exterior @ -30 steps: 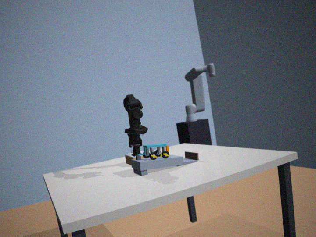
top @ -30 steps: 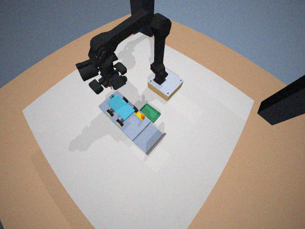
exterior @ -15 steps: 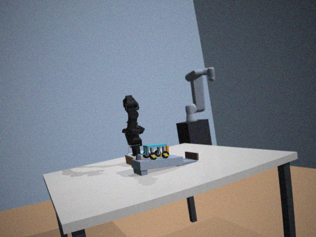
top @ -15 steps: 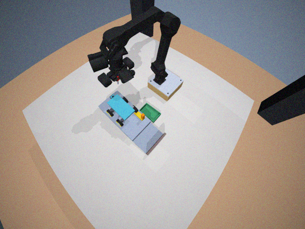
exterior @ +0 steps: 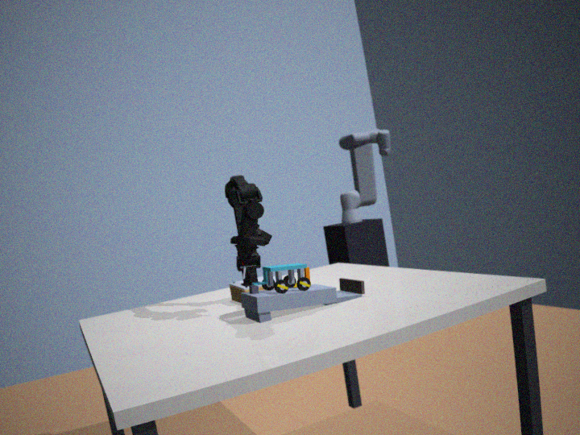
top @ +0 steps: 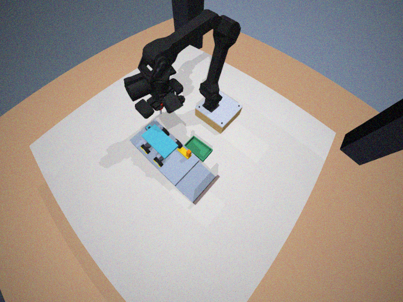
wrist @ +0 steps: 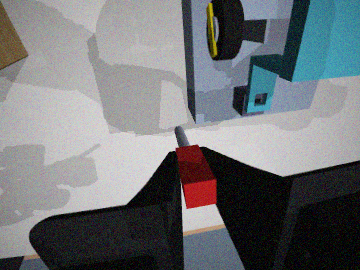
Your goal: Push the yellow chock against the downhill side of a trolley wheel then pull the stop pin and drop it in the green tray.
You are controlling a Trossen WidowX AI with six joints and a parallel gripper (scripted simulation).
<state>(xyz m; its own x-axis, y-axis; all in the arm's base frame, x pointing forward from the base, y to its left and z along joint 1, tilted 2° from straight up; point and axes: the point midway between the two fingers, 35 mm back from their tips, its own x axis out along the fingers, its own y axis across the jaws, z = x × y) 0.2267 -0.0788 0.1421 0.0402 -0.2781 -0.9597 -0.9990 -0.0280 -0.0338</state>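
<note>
Right now my gripper tip is 3 cm past the green tray, 19 cm to the right of it and 18 cm above it. Also, from my gripper tip: red-headed stop pin right at my gripper tip; trolley 10 cm ahead, 10 cm to the left, 6 cm below; grey ramp 10 cm ahead, 10 cm to the left, 12 cm below.
</note>
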